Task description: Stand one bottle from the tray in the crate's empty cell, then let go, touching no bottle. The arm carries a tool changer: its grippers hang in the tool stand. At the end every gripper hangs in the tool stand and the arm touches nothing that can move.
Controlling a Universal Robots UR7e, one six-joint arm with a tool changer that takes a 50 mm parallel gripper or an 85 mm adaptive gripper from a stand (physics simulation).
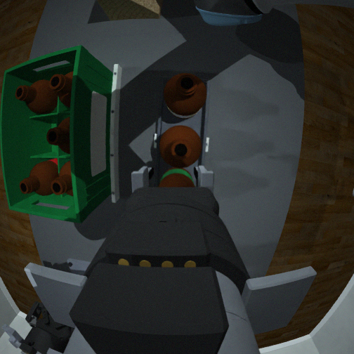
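Note:
My gripper is open, its two grey fingers on either side of the nearest brown bottle, with a small gap showing on each side. This bottle has a green band and is partly hidden by the gripper body. It stands in the narrow dark tray. A second brown bottle stands in the tray's middle, and a third brown bottle with a pale band stands at its far end. The green crate at the left holds several brown bottles; its left middle cell shows no bottle.
A white bar with dark holes stands between the crate and the tray. A blue dish and a tan block are at the far edge. A dark mechanism with grey fingers shows at the lower left; the tool stand cannot be made out clearly.

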